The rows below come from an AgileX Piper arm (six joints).
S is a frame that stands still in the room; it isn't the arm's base.
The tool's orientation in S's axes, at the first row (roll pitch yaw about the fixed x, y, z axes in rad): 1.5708, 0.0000, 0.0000
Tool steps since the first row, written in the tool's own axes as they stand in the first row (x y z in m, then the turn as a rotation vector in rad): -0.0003, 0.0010, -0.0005, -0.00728, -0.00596, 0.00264; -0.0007, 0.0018, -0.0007, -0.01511, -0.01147, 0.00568; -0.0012, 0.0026, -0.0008, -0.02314, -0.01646, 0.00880; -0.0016, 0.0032, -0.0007, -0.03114, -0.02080, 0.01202; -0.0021, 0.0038, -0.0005, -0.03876, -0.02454, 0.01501; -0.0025, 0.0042, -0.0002, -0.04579, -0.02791, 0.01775; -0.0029, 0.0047, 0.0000, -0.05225, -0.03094, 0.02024; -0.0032, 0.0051, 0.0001, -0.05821, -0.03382, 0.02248
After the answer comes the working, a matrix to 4 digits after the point.
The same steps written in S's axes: -0.0003, 0.0005, 0.0010, -0.00728, -0.00264, -0.00596; -0.0007, 0.0007, 0.0018, -0.01511, -0.00568, -0.01147; -0.0012, 0.0008, 0.0026, -0.02314, -0.00880, -0.01646; -0.0016, 0.0007, 0.0032, -0.03114, -0.01202, -0.02080; -0.0021, 0.0005, 0.0038, -0.03876, -0.01501, -0.02454; -0.0025, 0.0002, 0.0042, -0.04579, -0.01775, -0.02791; -0.0029, 0.0000, 0.0047, -0.05225, -0.02024, -0.03094; -0.0032, -0.0001, 0.0051, -0.05821, -0.02248, -0.03382
The tool's axes in the first row as the columns of a matrix, in S's axes (rounded; the answer above uses it unrounded):
1.0000, 0.0000, 0.0000
0.0000, 0.0000, -1.0000
0.0000, 1.0000, 0.0000

